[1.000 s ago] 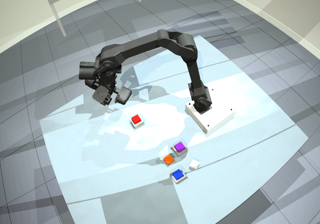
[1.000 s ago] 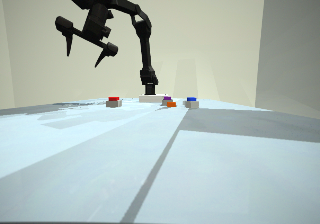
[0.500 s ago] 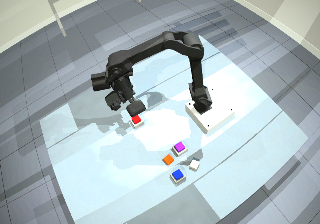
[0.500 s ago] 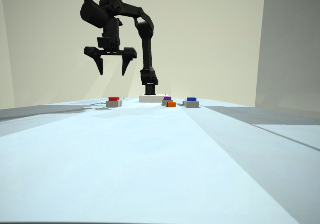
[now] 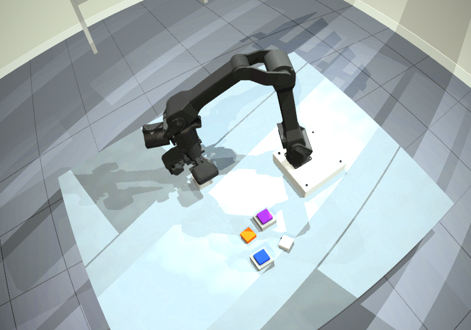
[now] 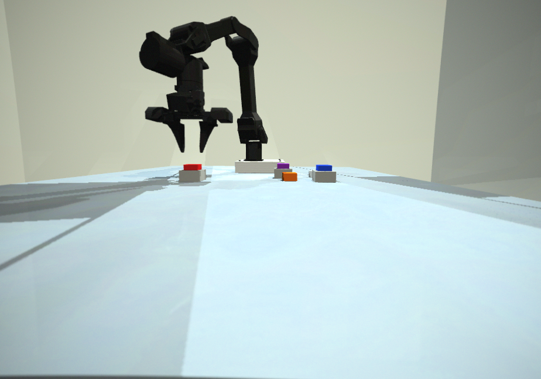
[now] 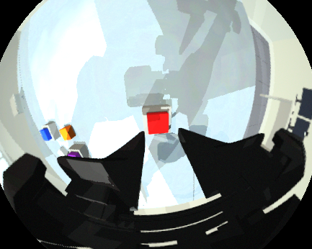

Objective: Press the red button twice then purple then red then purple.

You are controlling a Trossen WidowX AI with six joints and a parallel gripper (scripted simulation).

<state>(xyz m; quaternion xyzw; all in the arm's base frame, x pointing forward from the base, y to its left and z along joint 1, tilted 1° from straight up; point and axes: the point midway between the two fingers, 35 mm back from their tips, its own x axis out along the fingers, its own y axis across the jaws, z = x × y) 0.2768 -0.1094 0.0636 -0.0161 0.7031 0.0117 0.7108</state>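
Now: the red button 30 mm below my gripper tip. From my gripper tip the other things lie so: orange block: 230 mm to the left, 60 mm below, 30 mm behind; then blue button: 310 mm to the left, 30 mm below, 20 mm behind; then purple button: 220 mm to the left, 90 mm behind, 30 mm below.
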